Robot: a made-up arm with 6 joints.
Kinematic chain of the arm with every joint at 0, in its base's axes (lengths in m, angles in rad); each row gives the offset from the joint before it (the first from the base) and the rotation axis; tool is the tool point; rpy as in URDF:
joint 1: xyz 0 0 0.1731 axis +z
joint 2: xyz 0 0 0 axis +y
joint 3: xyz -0.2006 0 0.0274 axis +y
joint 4: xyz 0.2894 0 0.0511 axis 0.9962 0 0.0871
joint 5: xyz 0 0 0 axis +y
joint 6: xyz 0.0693 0 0.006 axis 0.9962 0 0.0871
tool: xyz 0 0 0 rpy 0 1.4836 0
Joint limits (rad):
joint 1: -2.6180..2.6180
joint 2: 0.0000..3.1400
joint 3: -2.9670..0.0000
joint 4: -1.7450..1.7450
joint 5: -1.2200..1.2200
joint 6: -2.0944..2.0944
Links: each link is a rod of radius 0.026 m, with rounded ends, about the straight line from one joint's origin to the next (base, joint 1, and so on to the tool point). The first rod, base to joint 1, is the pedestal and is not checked.
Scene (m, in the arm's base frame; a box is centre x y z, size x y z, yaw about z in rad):
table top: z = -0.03
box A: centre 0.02 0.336 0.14 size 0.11 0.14 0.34 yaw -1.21
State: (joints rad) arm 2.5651 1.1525 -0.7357 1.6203 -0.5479 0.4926
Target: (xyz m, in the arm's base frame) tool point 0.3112 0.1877 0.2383
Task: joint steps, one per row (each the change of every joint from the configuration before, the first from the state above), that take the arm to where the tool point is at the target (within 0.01 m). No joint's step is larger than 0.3 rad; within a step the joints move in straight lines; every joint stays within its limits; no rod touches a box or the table.
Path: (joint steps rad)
1: -0.1835 -0.1595 -0.1289 0.0416 -0.2240 0.0052
2: -0.1836 -0.1595 -0.1288 0.0415 -0.2241 0.0052
3: -0.1835 -0.1595 -0.1289 0.0416 -0.2240 0.0052
4: -0.2700 0.1918 0.0090 -0.0359 0.1064 -0.0031
5: -0.2700 0.1918 0.0090 -0.0359 0.1065 -0.0032
6: -0.2701 0.1918 0.0089 -0.0359 0.1064 -0.0031
7: -0.2700 0.1918 0.0090 -0.0360 0.1065 -0.0031
8: -0.2700 0.1918 0.0090 -0.0359 0.1064 -0.0031

